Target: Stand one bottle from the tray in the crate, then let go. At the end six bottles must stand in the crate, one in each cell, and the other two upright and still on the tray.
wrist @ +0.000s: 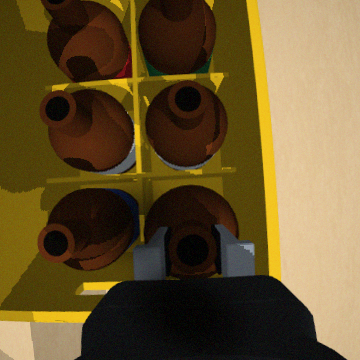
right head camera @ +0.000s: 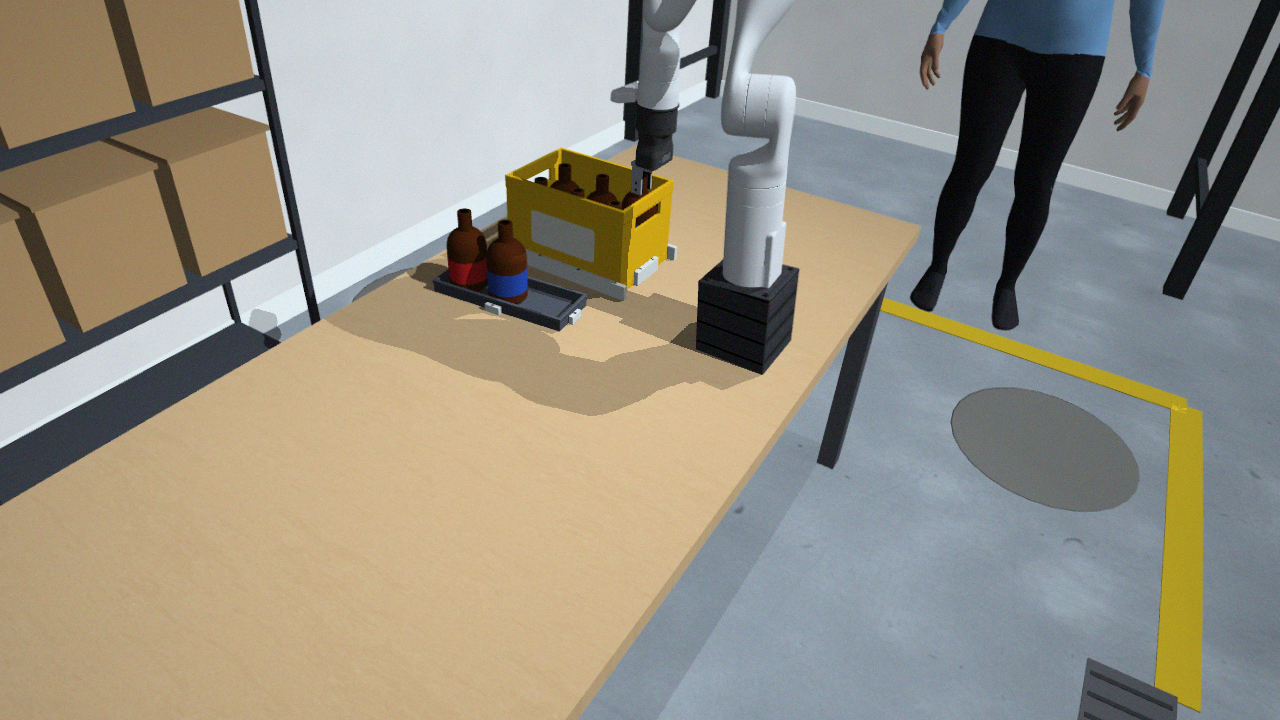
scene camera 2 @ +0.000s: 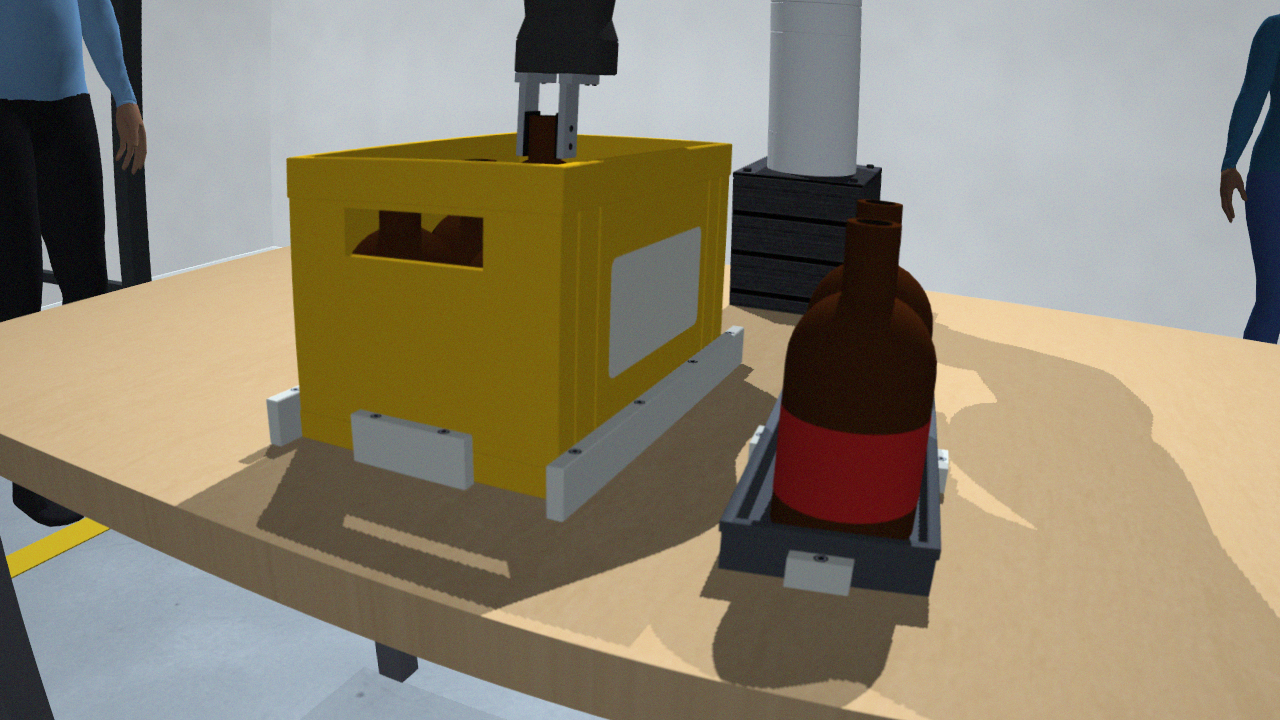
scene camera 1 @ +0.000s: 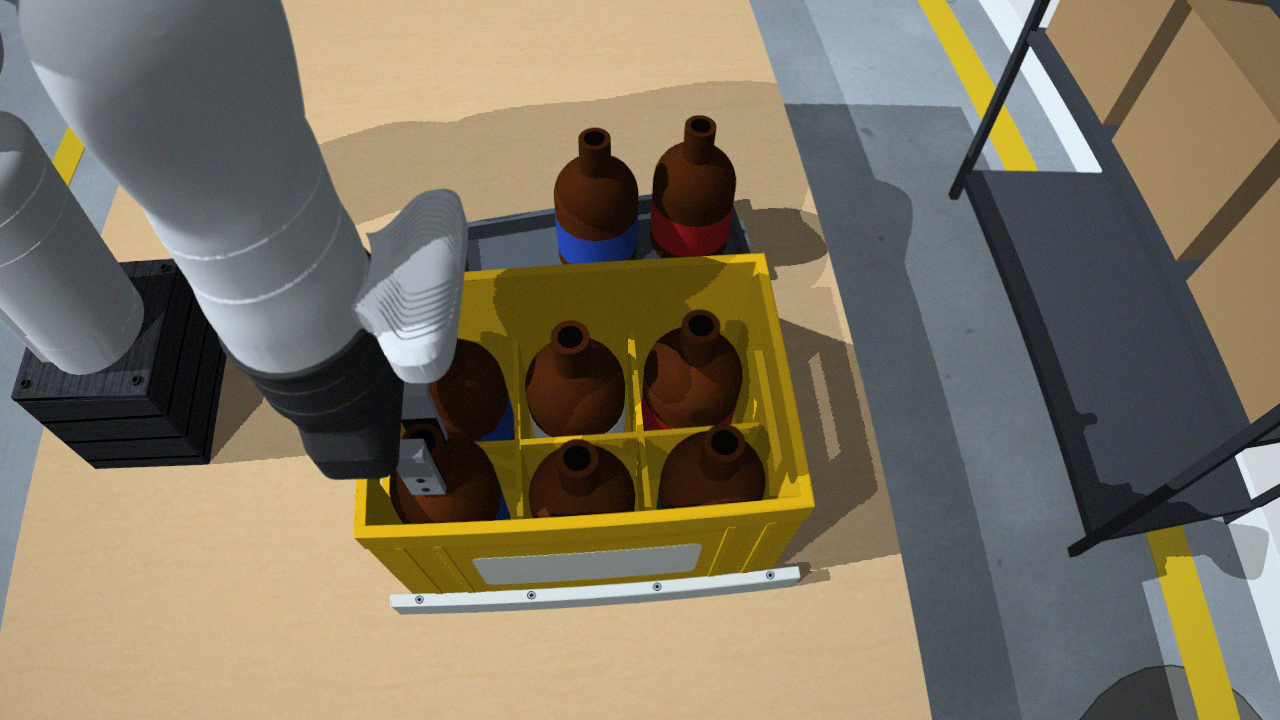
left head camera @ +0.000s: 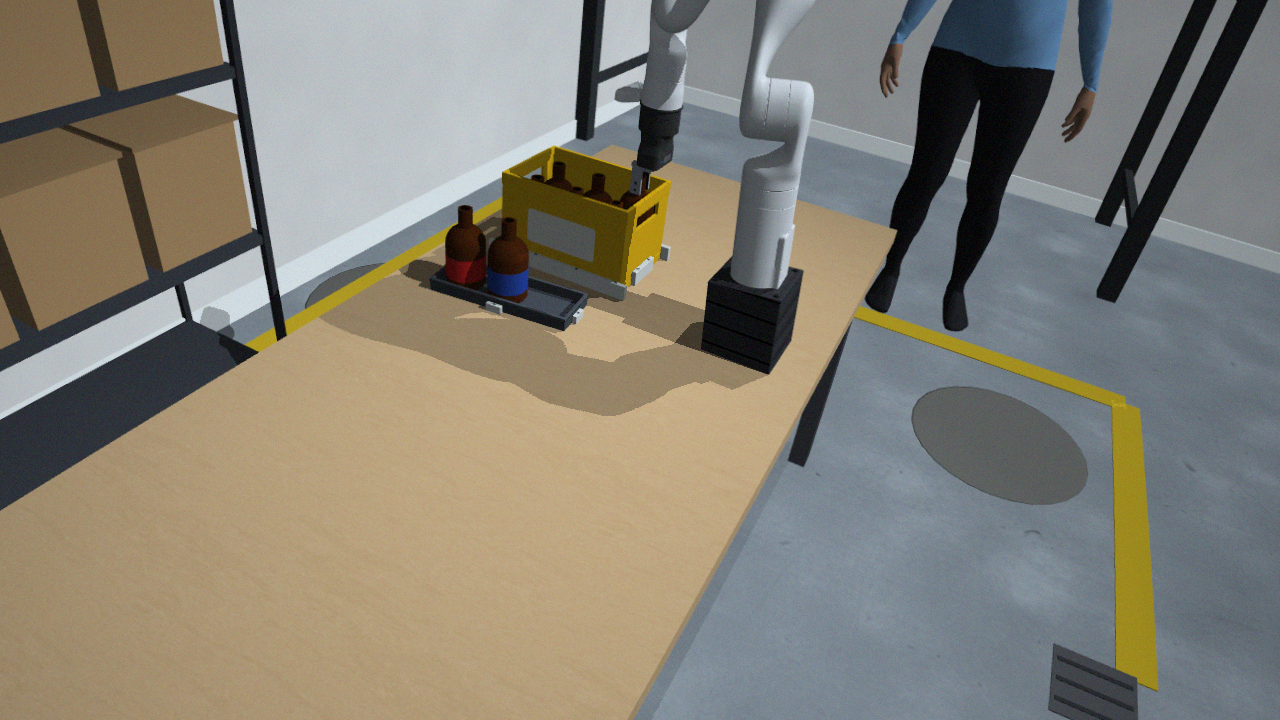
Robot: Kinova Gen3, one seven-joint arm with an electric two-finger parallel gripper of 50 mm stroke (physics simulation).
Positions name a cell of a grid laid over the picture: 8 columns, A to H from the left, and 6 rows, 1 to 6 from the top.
Labels:
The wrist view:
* gripper: E5
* yellow crate: F3
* blue-labelled bottle: E4
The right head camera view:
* gripper: E2
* yellow crate: D2
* red-labelled bottle: C3
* dark tray: D3
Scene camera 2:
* gripper: D2
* yellow crate: D3
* red-labelled bottle: F4
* dark tray: E5
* blue-labelled bottle: D2
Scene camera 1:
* gripper: C4
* yellow crate: D3
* red-labelled bottle: E2
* dark tray: D2
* blue-labelled bottle: C5
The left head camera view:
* gripper: D2
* red-labelled bottle: C3
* dark tray: D3

